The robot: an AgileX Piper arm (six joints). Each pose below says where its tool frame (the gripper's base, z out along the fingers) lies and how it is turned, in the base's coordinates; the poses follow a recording.
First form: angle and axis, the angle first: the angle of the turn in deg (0 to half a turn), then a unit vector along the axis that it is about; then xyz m.
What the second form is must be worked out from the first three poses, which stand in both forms.
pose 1, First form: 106.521 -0.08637 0.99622 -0.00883 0.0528 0.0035 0.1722
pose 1, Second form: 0.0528 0.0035 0.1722 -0.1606 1.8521 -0.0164
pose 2, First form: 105.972 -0.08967 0.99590 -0.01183 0.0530 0.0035 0.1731
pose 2, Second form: 0.0530 0.0035 0.1731 -0.1659 1.8420 -0.0219
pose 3, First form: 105.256 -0.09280 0.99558 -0.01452 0.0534 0.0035 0.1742
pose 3, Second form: 0.0534 0.0035 0.1742 -0.1705 1.8289 -0.0267
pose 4, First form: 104.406 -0.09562 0.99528 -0.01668 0.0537 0.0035 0.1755
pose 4, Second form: 0.0537 0.0035 0.1755 -0.1742 1.8136 -0.0304
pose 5, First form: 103.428 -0.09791 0.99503 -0.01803 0.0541 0.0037 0.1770
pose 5, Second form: 0.0541 0.0037 0.1770 -0.1767 1.7962 -0.0325
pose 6, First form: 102.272 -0.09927 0.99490 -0.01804 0.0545 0.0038 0.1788
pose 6, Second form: 0.0545 0.0038 0.1788 -0.1772 1.7759 -0.0322
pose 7, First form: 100.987 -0.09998 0.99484 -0.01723 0.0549 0.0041 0.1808
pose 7, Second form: 0.0549 0.0041 0.1808 -0.1762 1.7535 -0.0304
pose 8, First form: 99.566 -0.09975 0.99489 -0.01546 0.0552 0.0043 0.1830
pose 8, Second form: 0.0552 0.0043 0.1830 -0.1733 1.7289 -0.0269
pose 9, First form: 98.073 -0.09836 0.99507 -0.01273 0.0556 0.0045 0.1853
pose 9, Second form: 0.0556 0.0045 0.1853 -0.1684 1.7033 -0.0218
